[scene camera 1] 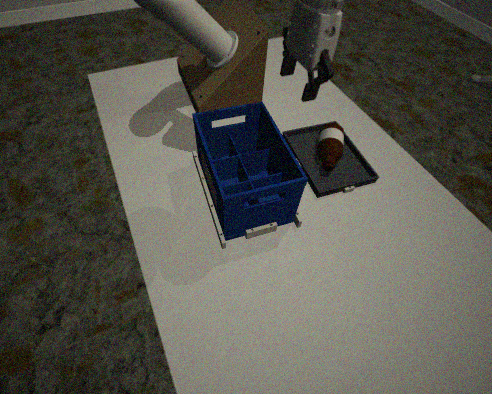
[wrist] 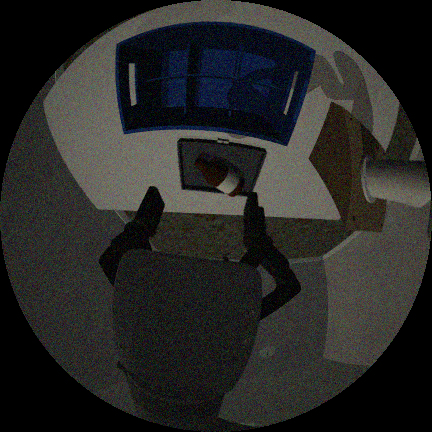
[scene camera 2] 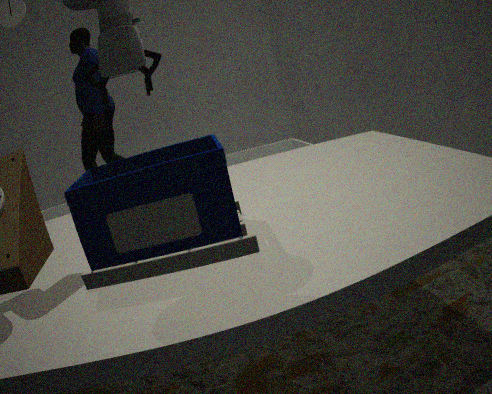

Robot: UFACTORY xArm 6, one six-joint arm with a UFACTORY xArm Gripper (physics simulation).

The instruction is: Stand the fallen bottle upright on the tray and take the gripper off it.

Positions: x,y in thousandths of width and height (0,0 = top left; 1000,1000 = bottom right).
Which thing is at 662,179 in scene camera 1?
The gripper.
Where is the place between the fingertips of the gripper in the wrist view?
466,457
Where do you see a dark tray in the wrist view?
566,376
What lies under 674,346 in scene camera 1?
A brown bottle.
